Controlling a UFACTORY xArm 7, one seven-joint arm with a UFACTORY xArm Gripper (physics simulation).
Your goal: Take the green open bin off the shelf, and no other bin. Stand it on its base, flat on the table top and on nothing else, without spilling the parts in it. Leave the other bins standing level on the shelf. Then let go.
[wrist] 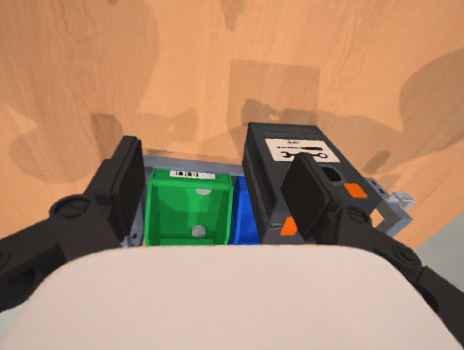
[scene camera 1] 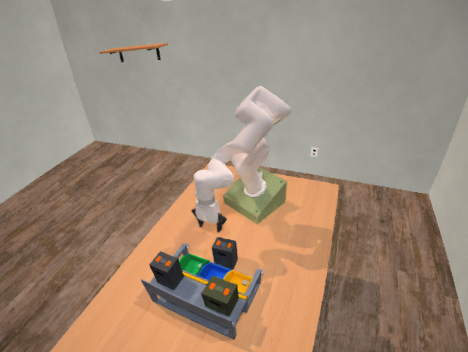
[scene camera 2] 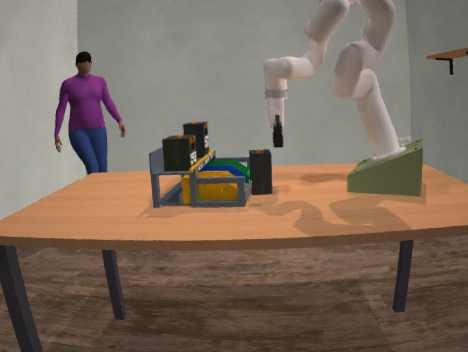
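Pixels of known places: gripper, fingertip midpoint: (wrist: pixel 220 165) (scene camera 1: pixel 210 227) (scene camera 2: pixel 278 145); arm's base, origin of the base link: (scene camera 1: pixel 255 187) (scene camera 2: pixel 389 155).
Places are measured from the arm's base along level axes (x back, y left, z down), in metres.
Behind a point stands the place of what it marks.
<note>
The green open bin (scene camera 1: pixel 192 264) @[x -0.520, y -0.089, z 0.097 m] (scene camera 2: pixel 230 164) @[x -0.543, y -0.012, z 0.024 m] (wrist: pixel 175 220) @[x -0.601, y -0.081, z 0.096 m] sits at one end of the grey shelf (scene camera 1: pixel 190 300) @[x -0.712, y 0.046, z 0.003 m] (scene camera 2: pixel 155 190) @[x -0.729, y 0.234, z 0.053 m] (wrist: pixel 195 162) @[x -0.479, y -0.062, z 0.099 m], beside the blue bin (scene camera 1: pixel 216 271) @[x -0.506, y 0.030, z 0.096 m] (wrist: pixel 245 215) @[x -0.577, y 0.035, z 0.096 m]. The yellow bin (scene camera 1: pixel 239 281) @[x -0.511, y 0.144, z 0.096 m] (scene camera 2: pixel 217 192) @[x -0.552, y 0.205, z 0.068 m] is at the other end. Two round grey parts lie in the green bin; its near end is hidden in the wrist view. My gripper (scene camera 1: pixel 210 227) @[x -0.383, y -0.054, z -0.031 m] (scene camera 2: pixel 278 145) @[x -0.383, y -0.054, z -0.031 m] (wrist: pixel 220 165) @[x -0.383, y -0.054, z -0.031 m] is wide open and empty, above the table (scene camera 1: pixel 290 320) @[x -0.589, y 0.396, z 0.105 m] (scene camera 2: pixel 100 215) @[x -0.878, y 0.320, z 0.105 m], higher than the bins and on the robot-base side of the shelf.
A tall black box (scene camera 1: pixel 224 252) @[x -0.471, y 0.062, z -0.015 m] (scene camera 2: pixel 261 172) @[x -0.433, y 0.088, z 0.034 m] (wrist: pixel 270 185) @[x -0.415, y -0.005, z -0.007 m] stands on the table against the shelf's robot side, by the blue bin. Another black box (scene camera 1: pixel 166 272) @[x -0.704, y -0.037, z -0.114 m] and a dark green box (scene camera 1: pixel 220 297) @[x -0.695, y 0.174, z -0.092 m] (scene camera 2: pixel 177 152) @[x -0.663, y 0.205, z -0.051 m] stand on the shelf's top board. A person (scene camera 2: pixel 87 105) is behind the table.
</note>
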